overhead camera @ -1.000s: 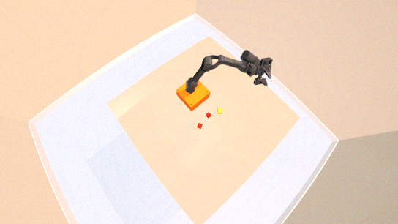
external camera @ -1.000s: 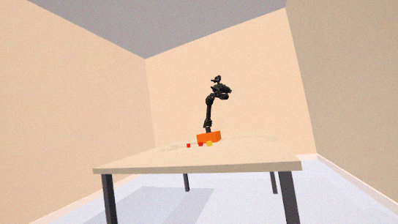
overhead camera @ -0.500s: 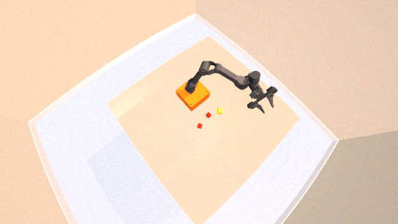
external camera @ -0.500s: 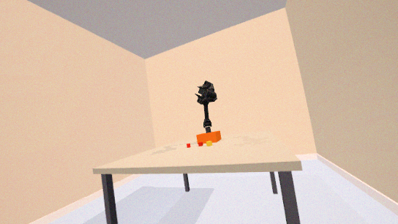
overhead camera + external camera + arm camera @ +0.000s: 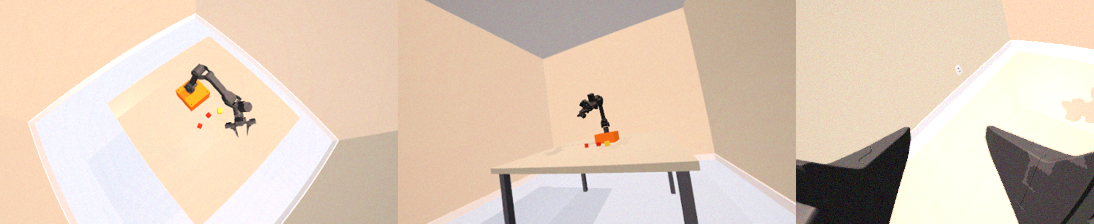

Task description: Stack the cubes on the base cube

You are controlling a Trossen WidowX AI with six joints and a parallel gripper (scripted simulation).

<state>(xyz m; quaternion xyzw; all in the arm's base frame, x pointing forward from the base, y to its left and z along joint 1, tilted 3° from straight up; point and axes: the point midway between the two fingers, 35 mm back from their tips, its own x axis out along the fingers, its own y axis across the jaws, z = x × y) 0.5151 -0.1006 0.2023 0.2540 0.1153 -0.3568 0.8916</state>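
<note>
The yellow cube is 23 cm behind my gripper tip, 16 cm to the left of it and 28 cm below it.
</note>
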